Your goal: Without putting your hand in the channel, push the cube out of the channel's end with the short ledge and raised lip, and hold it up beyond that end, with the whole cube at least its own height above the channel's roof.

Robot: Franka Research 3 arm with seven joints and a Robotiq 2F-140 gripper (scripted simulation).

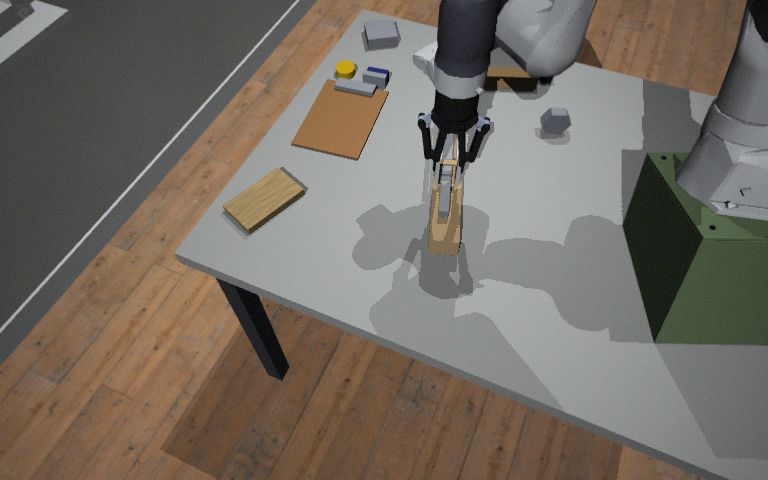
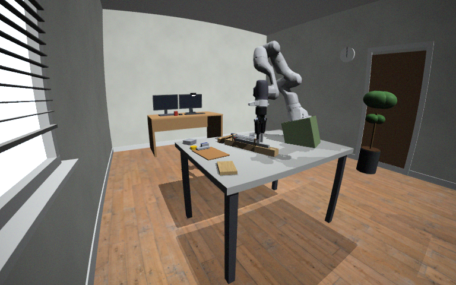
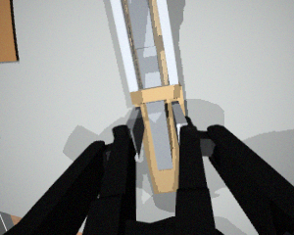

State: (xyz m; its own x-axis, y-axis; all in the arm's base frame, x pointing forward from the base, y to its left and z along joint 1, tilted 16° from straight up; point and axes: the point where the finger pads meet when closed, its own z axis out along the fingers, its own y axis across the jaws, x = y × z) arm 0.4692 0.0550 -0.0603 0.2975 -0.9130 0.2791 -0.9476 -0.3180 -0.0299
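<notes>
The red cube lies 230 mm to the right of my hand, 70 mm ahead of it and 40 mm below it. The rest, counted from my hand: wooden channel 120 mm to the right, 40 mm below, 40 mm ahead; then grey polyhedron 300 mm to the right, 160 mm behind, 70 mm below; then wooden plank 360 mm ahead, 160 mm to the left, 90 mm below.
</notes>
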